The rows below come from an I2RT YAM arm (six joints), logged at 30 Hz.
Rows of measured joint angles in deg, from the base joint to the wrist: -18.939, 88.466, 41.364, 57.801, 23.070, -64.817; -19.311, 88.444, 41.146, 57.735, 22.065, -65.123; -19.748, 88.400, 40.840, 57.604, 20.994, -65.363; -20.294, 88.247, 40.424, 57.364, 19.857, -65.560; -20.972, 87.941, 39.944, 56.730, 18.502, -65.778; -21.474, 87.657, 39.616, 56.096, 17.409, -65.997; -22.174, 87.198, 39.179, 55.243, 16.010, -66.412; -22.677, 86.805, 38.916, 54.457, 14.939, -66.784
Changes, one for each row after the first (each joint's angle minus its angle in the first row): -0.372, -0.022, -0.218, -0.066, -1.005, -0.306; -0.809, -0.066, -0.524, -0.197, -2.076, -0.546; -1.355, -0.219, -0.940, -0.437, -3.213, -0.743; -2.033, -0.525, -1.420, -1.071, -4.568, -0.961; -2.535, -0.809, -1.748, -1.705, -5.661, -1.180; -3.235, -1.268, -2.185, -2.558, -7.060, -1.595; -3.738, -1.661, -2.448, -3.344, -8.131, -1.967
